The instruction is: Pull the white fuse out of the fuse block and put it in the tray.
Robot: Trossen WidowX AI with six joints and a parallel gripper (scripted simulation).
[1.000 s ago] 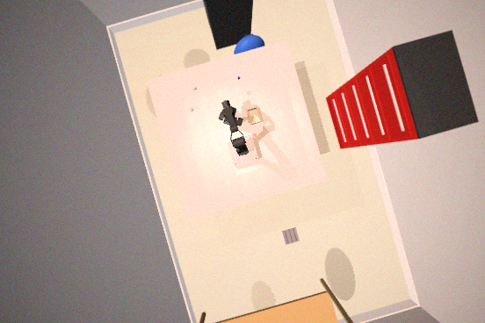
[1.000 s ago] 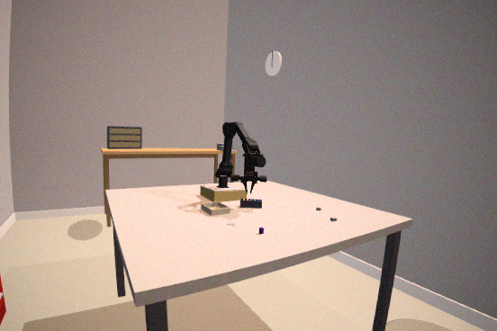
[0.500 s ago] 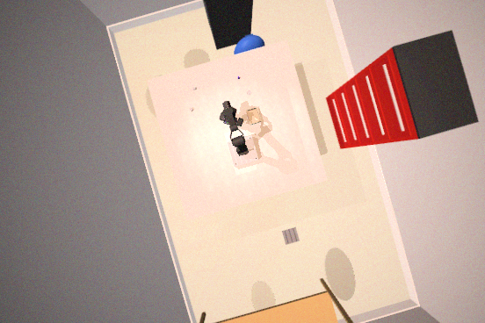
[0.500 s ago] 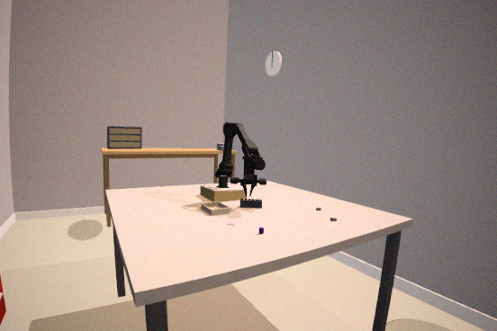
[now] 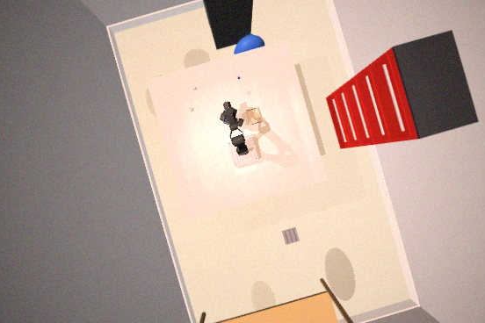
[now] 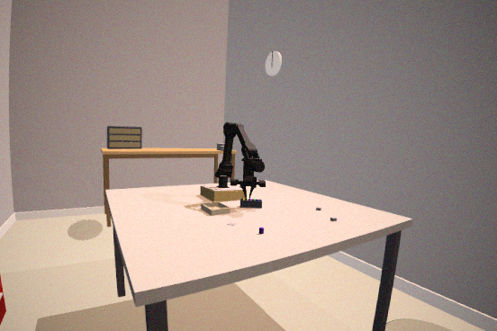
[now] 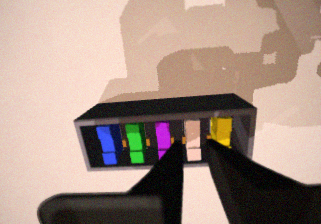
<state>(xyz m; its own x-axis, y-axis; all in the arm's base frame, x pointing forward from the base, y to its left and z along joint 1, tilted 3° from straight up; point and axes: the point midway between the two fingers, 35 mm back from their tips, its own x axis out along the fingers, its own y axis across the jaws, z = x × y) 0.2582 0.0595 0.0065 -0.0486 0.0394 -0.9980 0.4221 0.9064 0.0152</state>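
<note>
Now: gripper tip 2 cm above the white fuse. The rest, counted from my gripper tip: tan tray: 19 cm to the right, 4 cm below, 4 cm ahead.
</note>
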